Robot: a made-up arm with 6 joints.
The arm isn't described. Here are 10 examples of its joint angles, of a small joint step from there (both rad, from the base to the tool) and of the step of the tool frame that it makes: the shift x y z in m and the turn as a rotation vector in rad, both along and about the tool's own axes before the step.
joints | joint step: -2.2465 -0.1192 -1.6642 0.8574 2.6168 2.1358 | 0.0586 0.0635 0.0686 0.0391 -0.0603 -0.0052
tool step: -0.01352 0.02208 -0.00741 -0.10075 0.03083 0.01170
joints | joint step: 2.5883 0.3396 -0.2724 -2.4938 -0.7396 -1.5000 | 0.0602 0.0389 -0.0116 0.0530 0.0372 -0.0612
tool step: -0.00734 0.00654 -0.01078 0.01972 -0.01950 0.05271
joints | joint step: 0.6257 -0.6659 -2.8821 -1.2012 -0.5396 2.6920 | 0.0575 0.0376 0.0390 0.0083 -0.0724 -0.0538
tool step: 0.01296 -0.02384 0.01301 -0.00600 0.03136 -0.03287
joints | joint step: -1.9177 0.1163 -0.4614 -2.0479 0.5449 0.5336 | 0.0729 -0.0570 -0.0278 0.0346 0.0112 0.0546
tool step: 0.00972 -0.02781 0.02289 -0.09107 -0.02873 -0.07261
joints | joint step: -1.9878 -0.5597 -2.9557 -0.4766 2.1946 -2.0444 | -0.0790 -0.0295 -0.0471 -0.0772 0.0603 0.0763
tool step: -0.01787 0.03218 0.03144 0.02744 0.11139 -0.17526
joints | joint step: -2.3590 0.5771 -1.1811 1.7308 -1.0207 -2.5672 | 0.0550 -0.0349 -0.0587 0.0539 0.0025 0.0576
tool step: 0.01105 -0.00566 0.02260 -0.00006 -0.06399 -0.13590
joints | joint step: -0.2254 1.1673 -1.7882 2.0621 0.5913 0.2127 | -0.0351 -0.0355 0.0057 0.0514 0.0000 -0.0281
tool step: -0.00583 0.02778 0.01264 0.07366 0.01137 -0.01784
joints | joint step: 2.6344 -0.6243 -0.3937 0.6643 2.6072 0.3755 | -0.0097 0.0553 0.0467 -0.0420 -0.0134 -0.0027
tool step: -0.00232 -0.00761 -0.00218 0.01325 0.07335 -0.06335
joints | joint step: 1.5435 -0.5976 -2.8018 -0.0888 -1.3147 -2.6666 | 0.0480 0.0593 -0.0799 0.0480 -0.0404 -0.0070
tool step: -0.01769 0.02338 0.02379 0.05730 0.09668 -0.00141
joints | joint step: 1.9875 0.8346 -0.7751 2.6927 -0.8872 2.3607 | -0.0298 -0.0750 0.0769 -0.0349 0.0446 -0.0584
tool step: -0.01240 0.01183 -0.00621 -0.03327 -0.02846 0.06361
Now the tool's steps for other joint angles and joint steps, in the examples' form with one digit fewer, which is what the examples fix.
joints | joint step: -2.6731 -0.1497 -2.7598 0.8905 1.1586 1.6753 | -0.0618 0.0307 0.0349 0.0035 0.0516 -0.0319
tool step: 0.0433 -0.0154 -0.0210 -0.0732 -0.0819 -0.0037
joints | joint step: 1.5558 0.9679 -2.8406 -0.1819 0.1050 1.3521 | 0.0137 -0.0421 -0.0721 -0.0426 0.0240 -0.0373
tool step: 0.0136 0.0576 0.0236 0.0844 -0.0357 0.0735
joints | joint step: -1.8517 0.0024 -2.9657 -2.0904 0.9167 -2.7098 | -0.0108 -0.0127 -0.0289 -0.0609 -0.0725 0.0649
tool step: -0.0153 0.0213 0.0042 0.0470 0.0786 -0.0460
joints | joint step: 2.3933 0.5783 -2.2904 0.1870 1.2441 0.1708 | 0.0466 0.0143 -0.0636 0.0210 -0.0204 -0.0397
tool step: 0.0090 0.0387 0.0106 0.0537 -0.0522 0.0819
